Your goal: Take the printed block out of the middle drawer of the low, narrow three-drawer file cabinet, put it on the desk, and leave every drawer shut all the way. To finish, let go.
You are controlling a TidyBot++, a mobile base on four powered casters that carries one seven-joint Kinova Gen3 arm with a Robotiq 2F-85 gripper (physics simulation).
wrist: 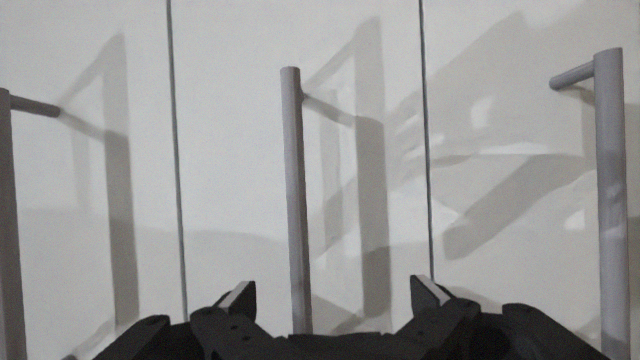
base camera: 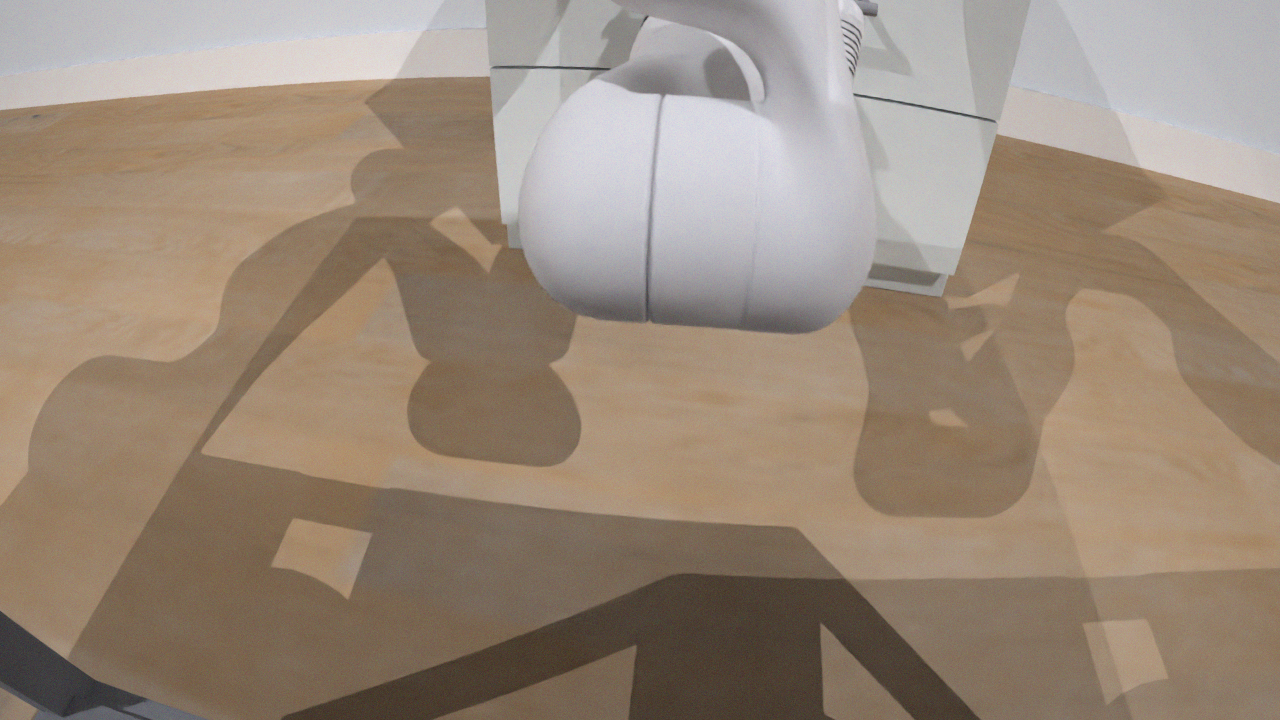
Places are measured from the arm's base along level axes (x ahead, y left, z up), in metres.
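Where they show: gripper, between the fingertips: (wrist: 332, 295).
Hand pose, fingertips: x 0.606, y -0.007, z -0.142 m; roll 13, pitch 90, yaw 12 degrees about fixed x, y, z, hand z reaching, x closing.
Note:
Things, the pixels of their top centre, and the offset from my fingertips. "*": a spot on its surface instead. Level surfaces: height alone.
- middle drawer's grey bar handle, a spot on its surface: (wrist: 295, 190) * dy -0.059, dx -0.021, dz +0.016 m
- drawer's handle, a spot on its surface: (wrist: 11, 225) * dy -0.047, dx -0.017, dz +0.166 m
- third handle, a spot on its surface: (wrist: 611, 190) * dy -0.052, dx -0.020, dz -0.135 m
- Wooden floor, height of its surface: dz -0.255 m
The low white file cabinet (base camera: 930, 188) (wrist: 225, 150) stands in front of me, partly hidden by my arm in the base view. The wrist view sees it turned sideways, with thin dark seams between the drawer fronts, which look flush. The middle drawer's grey bar handle (wrist: 295, 190) runs up and down the picture near the centre. My gripper (wrist: 332, 295) is open and empty, facing the drawer fronts. In the wrist view the handle's lower part shows between the fingertips, nearer the left one; its depth relative to them is unclear. The printed block and the desk do not show.
Another drawer's handle (wrist: 11, 225) is at the left edge of the wrist view, and a third handle (wrist: 611, 190) is at the right. The white arm (base camera: 698, 214) hangs before the cabinet. Wooden floor (base camera: 716, 420) lies in front, and a pale wall (base camera: 223, 26) rises behind.

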